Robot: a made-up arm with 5 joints. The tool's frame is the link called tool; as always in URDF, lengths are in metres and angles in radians. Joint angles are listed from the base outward. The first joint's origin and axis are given. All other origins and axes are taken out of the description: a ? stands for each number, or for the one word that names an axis. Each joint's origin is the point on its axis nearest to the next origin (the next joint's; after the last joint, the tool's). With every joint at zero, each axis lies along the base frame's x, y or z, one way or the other. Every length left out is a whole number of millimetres.
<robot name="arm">
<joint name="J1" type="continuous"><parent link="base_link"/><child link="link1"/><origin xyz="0.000 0.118 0.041"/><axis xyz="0 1 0"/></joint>
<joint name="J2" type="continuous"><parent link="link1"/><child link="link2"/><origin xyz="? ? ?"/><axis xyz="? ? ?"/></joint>
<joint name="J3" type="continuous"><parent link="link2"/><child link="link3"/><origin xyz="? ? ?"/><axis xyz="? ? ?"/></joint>
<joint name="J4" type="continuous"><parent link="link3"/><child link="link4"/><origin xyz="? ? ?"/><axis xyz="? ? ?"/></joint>
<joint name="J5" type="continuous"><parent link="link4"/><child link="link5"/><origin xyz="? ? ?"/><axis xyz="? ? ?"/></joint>
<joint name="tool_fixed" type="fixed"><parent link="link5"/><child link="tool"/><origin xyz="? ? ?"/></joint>
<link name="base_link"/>
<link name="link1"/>
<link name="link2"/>
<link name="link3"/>
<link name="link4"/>
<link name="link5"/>
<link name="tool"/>
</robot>
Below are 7 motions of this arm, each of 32 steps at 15 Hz.
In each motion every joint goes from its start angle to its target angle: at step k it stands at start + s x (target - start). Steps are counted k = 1, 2, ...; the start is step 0. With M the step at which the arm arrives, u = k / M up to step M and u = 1 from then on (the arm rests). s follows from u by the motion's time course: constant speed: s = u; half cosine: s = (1 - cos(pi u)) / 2; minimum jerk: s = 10 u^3 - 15 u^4 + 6 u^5.
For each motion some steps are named. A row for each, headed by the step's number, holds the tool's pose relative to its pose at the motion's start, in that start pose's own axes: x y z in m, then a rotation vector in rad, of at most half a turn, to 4 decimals.
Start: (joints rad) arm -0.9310 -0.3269 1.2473 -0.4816 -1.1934
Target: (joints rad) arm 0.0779 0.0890 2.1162 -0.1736 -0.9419
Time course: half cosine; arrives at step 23
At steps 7, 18, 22, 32:
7: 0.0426 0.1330 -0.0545 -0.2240 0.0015 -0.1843
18: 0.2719 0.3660 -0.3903 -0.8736 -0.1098 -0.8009
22: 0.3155 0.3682 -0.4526 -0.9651 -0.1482 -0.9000
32: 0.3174 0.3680 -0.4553 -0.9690 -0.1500 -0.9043

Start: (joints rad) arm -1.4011 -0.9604 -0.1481 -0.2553 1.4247
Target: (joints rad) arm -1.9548 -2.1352 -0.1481 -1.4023 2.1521
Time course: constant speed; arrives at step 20
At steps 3, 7, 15, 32:
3: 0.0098 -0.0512 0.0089 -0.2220 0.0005 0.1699
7: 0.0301 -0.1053 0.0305 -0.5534 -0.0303 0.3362
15: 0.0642 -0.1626 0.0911 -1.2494 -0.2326 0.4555
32: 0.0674 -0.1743 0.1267 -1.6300 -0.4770 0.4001

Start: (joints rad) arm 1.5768 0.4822 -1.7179 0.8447 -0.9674
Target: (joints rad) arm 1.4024 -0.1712 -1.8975 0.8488 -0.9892
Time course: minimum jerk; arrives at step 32
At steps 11, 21, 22, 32:
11: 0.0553 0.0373 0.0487 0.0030 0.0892 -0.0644
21: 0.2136 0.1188 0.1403 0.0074 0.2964 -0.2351
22: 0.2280 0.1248 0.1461 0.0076 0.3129 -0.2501
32: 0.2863 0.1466 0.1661 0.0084 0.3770 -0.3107

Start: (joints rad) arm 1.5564 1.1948 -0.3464 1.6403 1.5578
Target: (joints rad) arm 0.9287 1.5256 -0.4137 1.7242 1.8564
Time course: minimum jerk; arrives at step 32
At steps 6, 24, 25, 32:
6: 0.0087 0.0138 -0.0061 0.0347 -0.0048 0.0018
24: 0.1529 0.2542 -0.0151 0.6316 -0.0970 0.0302
25: 0.1577 0.2619 -0.0123 0.6524 -0.1008 0.0310
32: 0.1692 0.2798 -0.0048 0.7031 -0.1101 0.0329

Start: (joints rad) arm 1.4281 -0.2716 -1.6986 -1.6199 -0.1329
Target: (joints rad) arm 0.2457 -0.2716 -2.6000 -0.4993 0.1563
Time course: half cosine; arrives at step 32
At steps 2, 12, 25, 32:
2: 0.0020 0.0032 0.0004 -0.0041 0.0115 -0.0217
12: 0.1220 0.0695 -0.0092 -0.0989 0.3626 -0.7055
25: 0.4015 -0.1427 -0.1525 -0.0888 1.0413 -2.0184
32: 0.4136 -0.2277 -0.1933 -0.0538 1.1852 -2.2614

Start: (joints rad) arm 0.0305 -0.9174 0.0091 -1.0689 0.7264
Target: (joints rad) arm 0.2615 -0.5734 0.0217 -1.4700 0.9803
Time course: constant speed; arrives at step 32
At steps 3, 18, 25, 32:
3: 0.0065 -0.0040 0.0108 -0.0158 0.0575 0.0134
18: 0.0456 -0.0252 0.0598 -0.0850 0.3481 0.0975
25: 0.0675 -0.0353 0.0787 -0.1128 0.4838 0.1475
32: 0.0912 -0.0454 0.0942 -0.1384 0.6180 0.2048

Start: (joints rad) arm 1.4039 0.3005 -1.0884 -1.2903 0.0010
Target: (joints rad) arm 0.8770 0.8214 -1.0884 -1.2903 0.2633
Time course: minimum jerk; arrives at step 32
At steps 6, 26, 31, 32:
6: 0.0075 0.0014 0.0027 -0.0110 0.0360 -0.0254
26: 0.1639 -0.0170 0.0322 -0.0386 0.7191 -0.5205
31: 0.1722 -0.0208 0.0326 -0.0302 0.7559 -0.5472
32: 0.1723 -0.0208 0.0326 -0.0302 0.7561 -0.5473

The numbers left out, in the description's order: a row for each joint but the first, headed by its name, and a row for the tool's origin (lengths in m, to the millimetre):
J2: xyz -0.169 0.000 -0.111, axis -1 0 0
J3: xyz 0.000 -0.099 0.018, axis 1 0 0
J4: xyz 0.000 0.302 -0.039, axis 0 0 -1
J5: xyz -0.252 -0.030 0.000, axis 0 1 0
tool: xyz -0.096 0.000 0.122

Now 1 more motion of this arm.
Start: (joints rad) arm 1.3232 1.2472 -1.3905 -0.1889 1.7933
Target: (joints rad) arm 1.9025 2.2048 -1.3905 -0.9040 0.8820
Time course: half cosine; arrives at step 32
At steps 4, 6, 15, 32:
4: 0.0093 -0.0077 -0.0038 -0.0286 -0.0464 -0.0464
6: 0.0203 -0.0173 -0.0081 -0.0645 -0.1018 -0.1018
15: 0.0945 -0.1010 -0.0297 -0.3859 -0.4876 -0.5046
32: 0.1427 -0.2321 -0.0272 -0.9278 -0.8054 -0.9799

